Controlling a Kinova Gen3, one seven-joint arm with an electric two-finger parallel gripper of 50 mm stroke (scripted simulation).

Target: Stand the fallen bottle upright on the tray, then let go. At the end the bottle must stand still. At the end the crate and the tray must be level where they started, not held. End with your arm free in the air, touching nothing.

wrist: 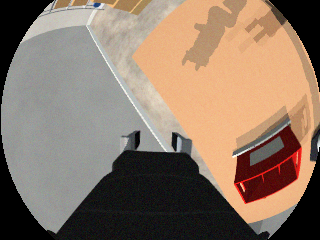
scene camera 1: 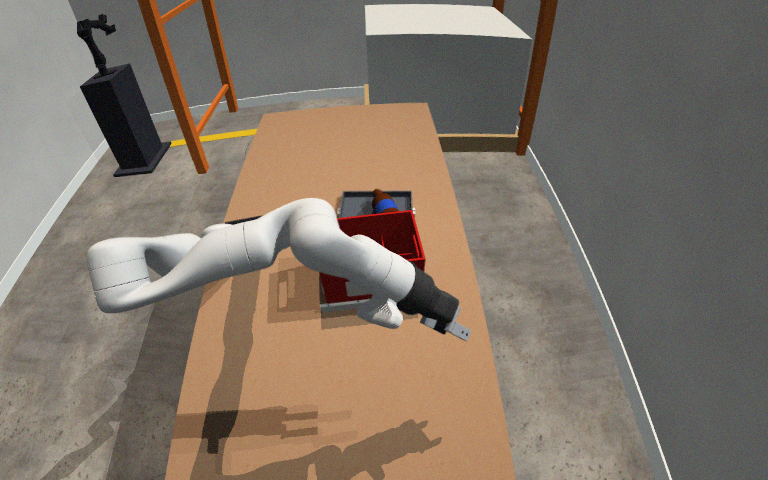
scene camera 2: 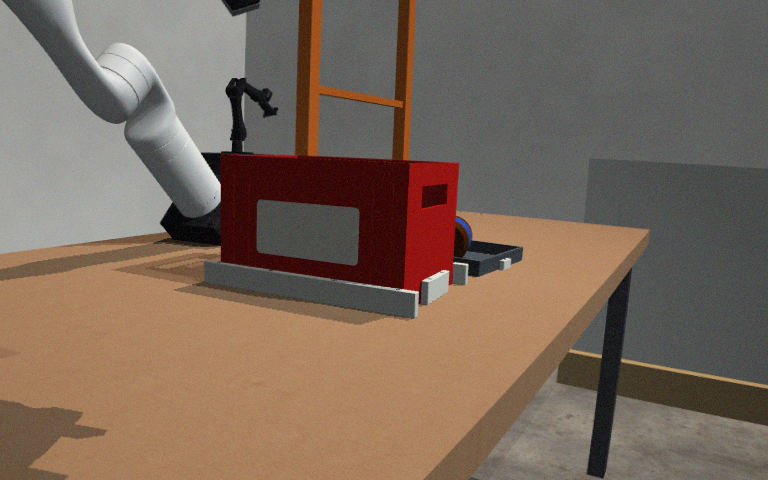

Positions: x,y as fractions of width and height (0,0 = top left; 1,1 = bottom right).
red crate: wrist 0.85,0.66; scene camera 1 0.52,0.48; scene camera 2 0.47,0.46
